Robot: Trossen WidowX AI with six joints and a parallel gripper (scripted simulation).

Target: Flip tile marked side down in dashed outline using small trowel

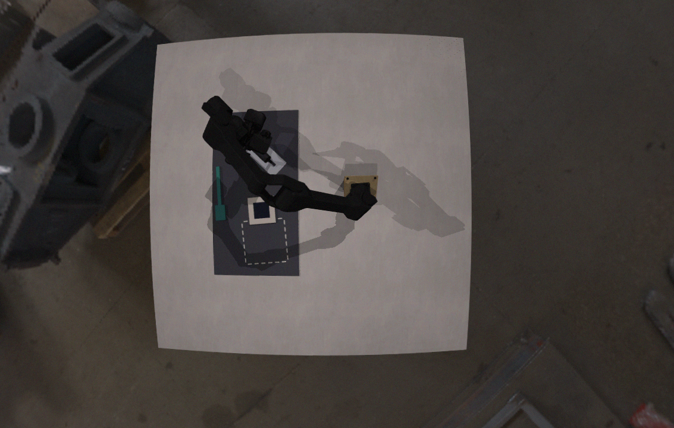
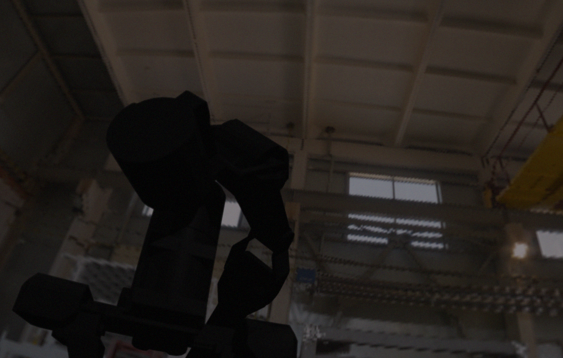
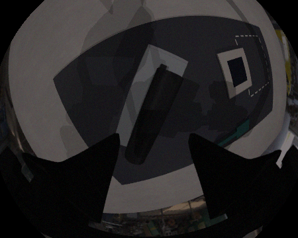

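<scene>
Right now the dark mat is 150 mm to the left of my gripper tip, 140 mm below it and 40 mm ahead of it. From my gripper tip the other things lie so: cream tile (220 mm to the left, 110 mm below, 10 mm ahead); teal trowel (180 mm ahead, 160 mm to the left, 110 mm below).
</scene>
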